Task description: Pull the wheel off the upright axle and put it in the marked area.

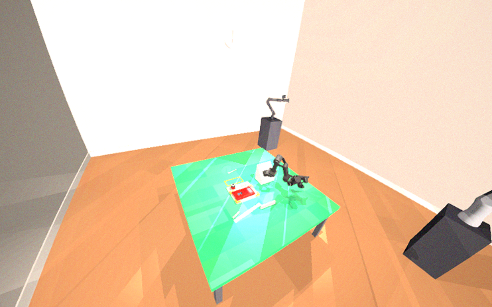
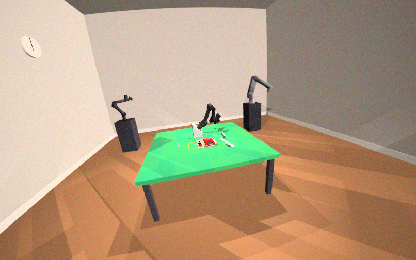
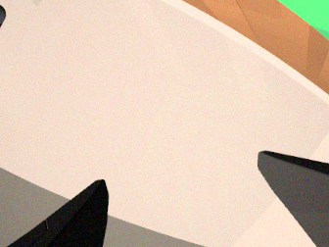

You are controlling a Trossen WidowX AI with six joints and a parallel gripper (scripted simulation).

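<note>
The wheel is 64 cm ahead of my gripper tip, 33 cm to the right of it and 14 cm below it. Round my gripper tip: upright axle: 64 cm ahead, 32 cm to the right, 14 cm below.
</note>
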